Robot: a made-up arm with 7 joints.
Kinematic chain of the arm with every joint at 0, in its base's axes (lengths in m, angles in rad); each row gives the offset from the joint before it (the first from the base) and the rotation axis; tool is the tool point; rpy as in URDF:
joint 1: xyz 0 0 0.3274 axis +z
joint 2: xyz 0 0 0 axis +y
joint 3: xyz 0 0 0.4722 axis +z
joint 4: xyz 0.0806 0 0 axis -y
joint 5: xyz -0.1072 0 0.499 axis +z
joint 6: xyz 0 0 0 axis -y
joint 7: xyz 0.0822 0 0 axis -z
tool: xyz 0 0 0 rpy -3.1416 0 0
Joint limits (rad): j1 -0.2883..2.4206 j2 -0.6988..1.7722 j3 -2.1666..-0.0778 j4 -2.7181..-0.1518 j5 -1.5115..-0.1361 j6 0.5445..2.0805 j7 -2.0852..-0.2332
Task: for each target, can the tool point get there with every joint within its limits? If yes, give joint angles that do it. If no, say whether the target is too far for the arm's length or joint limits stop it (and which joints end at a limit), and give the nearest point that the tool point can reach.
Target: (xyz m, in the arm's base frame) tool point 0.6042 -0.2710 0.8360
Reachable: yes | joints 1.1563 0.1896 -1.7140 -1.6997 -0.7541 1.4830 -0.9517
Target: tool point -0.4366 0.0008 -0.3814
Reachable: no: joint limits stop it (at a limit: joint 1, joint 3, joint 5, joint 6) | nearest point -0.2380 0.2242 -0.3778 | short by 0.299 m
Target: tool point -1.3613 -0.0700 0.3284
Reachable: no: too far | nearest point -0.8385 -0.2256 0.6040 | short by 0.611 m
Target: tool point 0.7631 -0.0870 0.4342
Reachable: yes | joints 0.4668 0.5291 -0.6383 -1.8220 -1.1272 1.0023 -0.4311
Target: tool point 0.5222 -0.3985 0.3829
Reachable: yes | joints 0.5217 1.4921 -1.5360 -2.1295 -1.3686 0.7948 -1.6513
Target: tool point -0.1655 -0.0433 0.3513
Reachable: no: joint limits stop it (at a limit: joint 1, joint 3, joint 4, joint 6) | nearest point -0.2735 -0.1999 0.3609 | short by 0.190 m
